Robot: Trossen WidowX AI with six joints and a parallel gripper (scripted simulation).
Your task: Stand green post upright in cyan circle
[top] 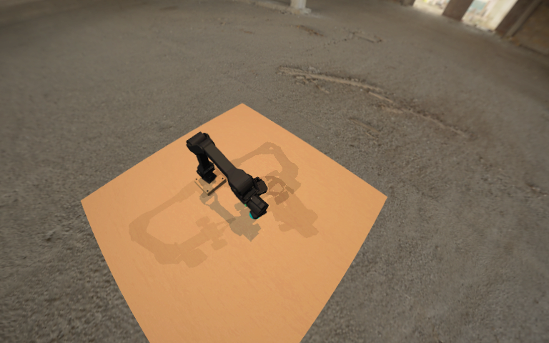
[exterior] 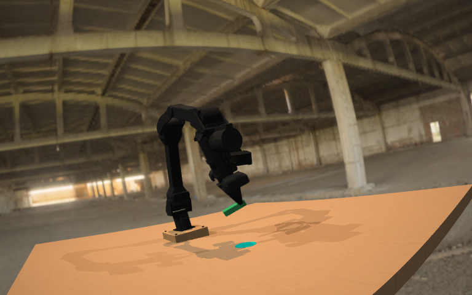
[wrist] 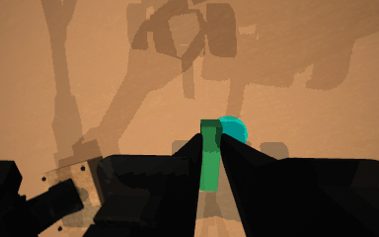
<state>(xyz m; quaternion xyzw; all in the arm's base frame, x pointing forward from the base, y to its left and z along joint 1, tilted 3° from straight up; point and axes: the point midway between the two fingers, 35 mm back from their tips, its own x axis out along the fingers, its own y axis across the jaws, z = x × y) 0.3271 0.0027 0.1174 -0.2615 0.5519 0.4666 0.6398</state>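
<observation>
My gripper tip is now 12 cm above the cyan circle, 2 cm to the left of it and 1 cm short of it. The rest, counted from my gripper tip: green post 2 cm to the right, 1 cm below, 1 cm behind.
</observation>
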